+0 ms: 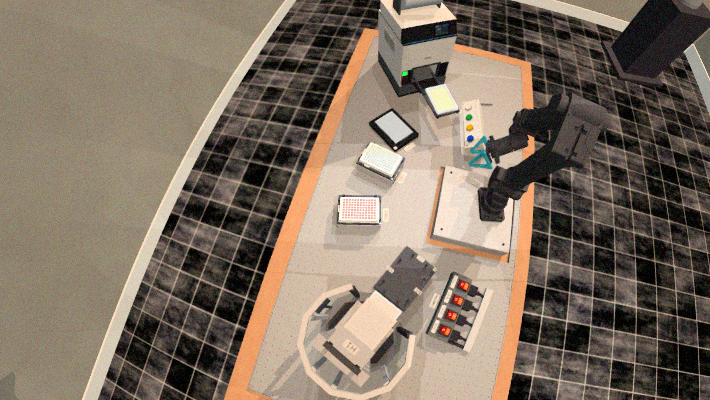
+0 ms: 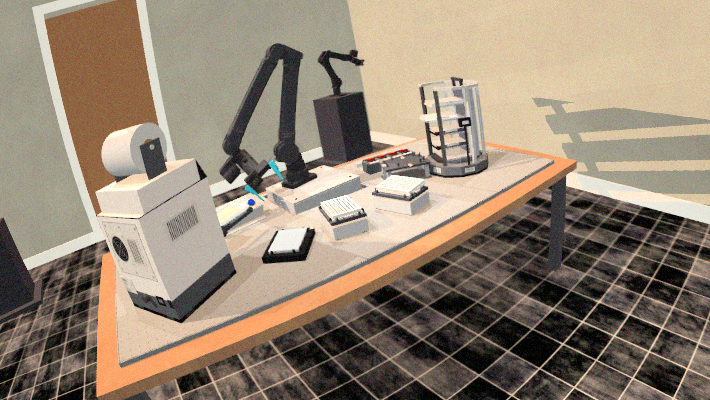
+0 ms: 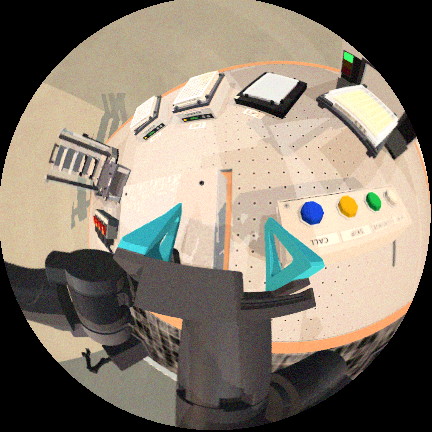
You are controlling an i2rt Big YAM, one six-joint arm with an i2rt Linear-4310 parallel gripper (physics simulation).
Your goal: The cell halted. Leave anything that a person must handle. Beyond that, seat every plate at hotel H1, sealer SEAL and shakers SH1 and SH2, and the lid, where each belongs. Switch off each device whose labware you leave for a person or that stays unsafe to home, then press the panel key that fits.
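Seen in the pictures: gripper, fingertip midpoint: [image 1: 469, 158] [image 2: 274, 190] [image 3: 226, 214]; arm's base, origin of the base link: [image 1: 490, 205] [image 2: 299, 181].
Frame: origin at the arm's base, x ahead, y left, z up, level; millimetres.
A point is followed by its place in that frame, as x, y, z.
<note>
My open, empty gripper [image 1: 472, 156] {76, -159, 36} [image 2: 273, 190] {76, -159, 36} [image 3: 225, 211] {76, -159, 36} hangs between the blue key end of the panel [image 1: 465, 145] {80, -225, 15} [image 3: 295, 240] and the arm's base. The blue CALL key [image 1: 470, 138] {63, -247, 31} [image 2: 251, 202] {68, -251, 29} [image 3: 312, 213] {61, -248, 33} is beside one finger. A yellow plate [image 1: 441, 99] {174, -386, 74} [image 3: 362, 112] {151, -354, 75} lies on the sealer's extended tray. A white plate [image 1: 382, 159] {384, -132, 29} [image 2: 342, 207] {409, -144, 31} [image 3: 200, 90] {344, -148, 30} sits on shaker SH1; a red-welled plate [image 1: 359, 209] {448, 58, 34} [image 2: 400, 184] {452, 54, 32} [image 3: 145, 114] {404, 31, 30} on SH2. Exact seating is unclear. A pale flat piece [image 1: 393, 126] {349, -304, -10} [image 2: 290, 240] {361, -305, -10} [image 3: 272, 87] {332, -298, -10} lies on the black nest. Hotel H1 [image 1: 372, 315] [image 2: 438, 125] holds pale layers.
The tall sealer [image 1: 417, 32] {284, -519, 270} [image 2: 170, 235] {400, -639, 161} shows a green light. A dark platform [image 1: 405, 275] {291, 256, 22} [image 2: 402, 162] {292, 252, 22} adjoins H1. Several red-lit switches stand on a strip [image 1: 440, 312] {175, 362, 3} beside it. My arm stands on a raised base plate [image 1: 457, 220] {123, 64, 4} [image 2: 325, 187] {162, -6, 3}. Another arm stands on a pedestal [image 2: 342, 125].
</note>
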